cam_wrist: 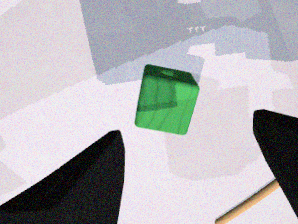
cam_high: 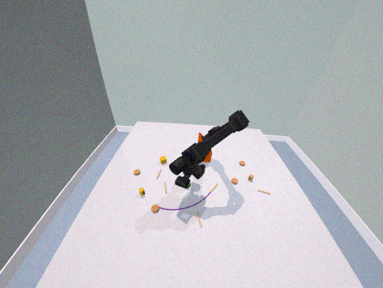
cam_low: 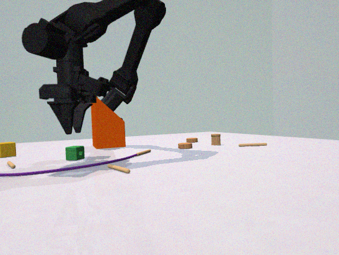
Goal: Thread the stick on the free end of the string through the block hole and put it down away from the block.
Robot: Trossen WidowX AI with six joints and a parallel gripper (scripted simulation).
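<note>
Now: gripper tip 50 mm above the green block and 10 mm past it. From my gripper tip the other things lie so: thin wooden stick 150 mm to the left, 60 mm below, 30 mm ahead; loose stick 210 mm ahead, 60 mm below, 40 mm to the left; round wooden button 170 mm to the right, 120 mm ahead, 50 mm below.
</note>
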